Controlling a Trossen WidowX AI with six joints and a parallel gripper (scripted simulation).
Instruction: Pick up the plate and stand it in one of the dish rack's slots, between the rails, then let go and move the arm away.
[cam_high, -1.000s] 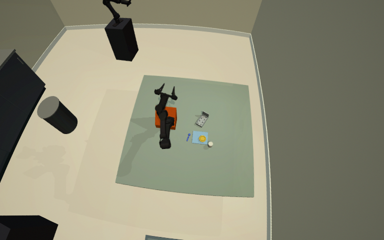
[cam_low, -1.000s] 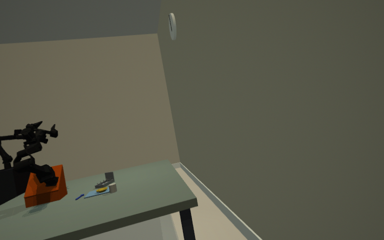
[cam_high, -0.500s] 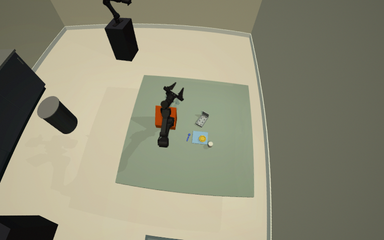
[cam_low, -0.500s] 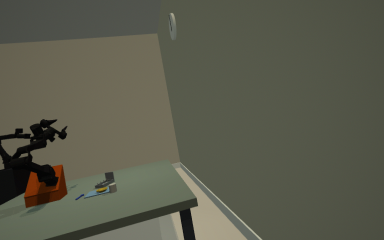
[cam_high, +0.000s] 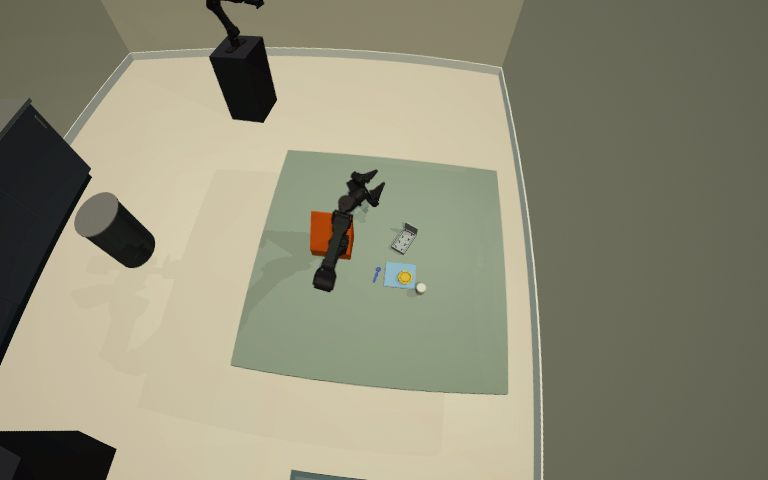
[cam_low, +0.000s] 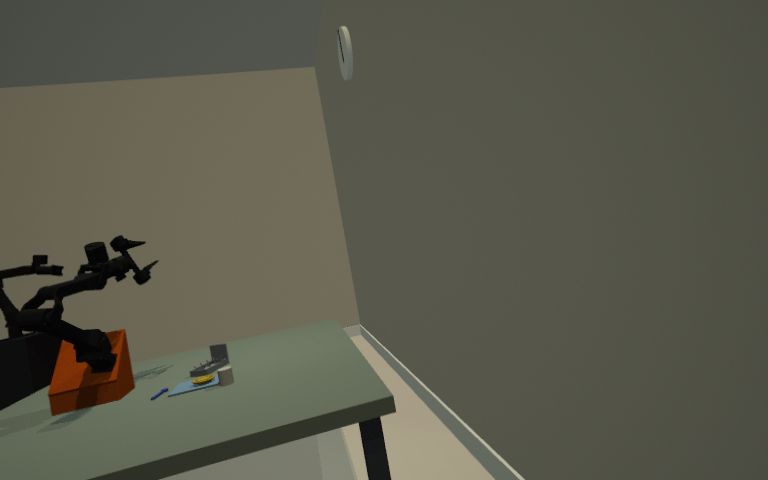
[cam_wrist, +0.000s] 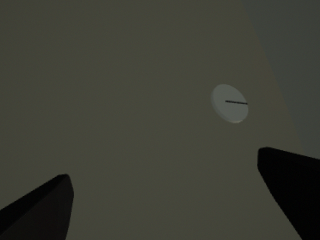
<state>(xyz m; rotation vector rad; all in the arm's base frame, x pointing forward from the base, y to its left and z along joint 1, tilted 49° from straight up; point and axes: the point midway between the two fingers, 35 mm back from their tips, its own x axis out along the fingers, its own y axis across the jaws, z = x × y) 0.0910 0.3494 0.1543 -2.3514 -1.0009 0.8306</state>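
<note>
Now: the yellow plate 18 cm ahead of my gripper tip, 22 cm to the right of it and 47 cm below it. Round my gripper tip: grey dish rack (14 cm ahead, 2 cm to the right, 46 cm below); then blue spoon (4 cm ahead, 22 cm to the right, 48 cm below); then white cup (27 cm ahead, 27 cm to the right, 46 cm below).
</note>
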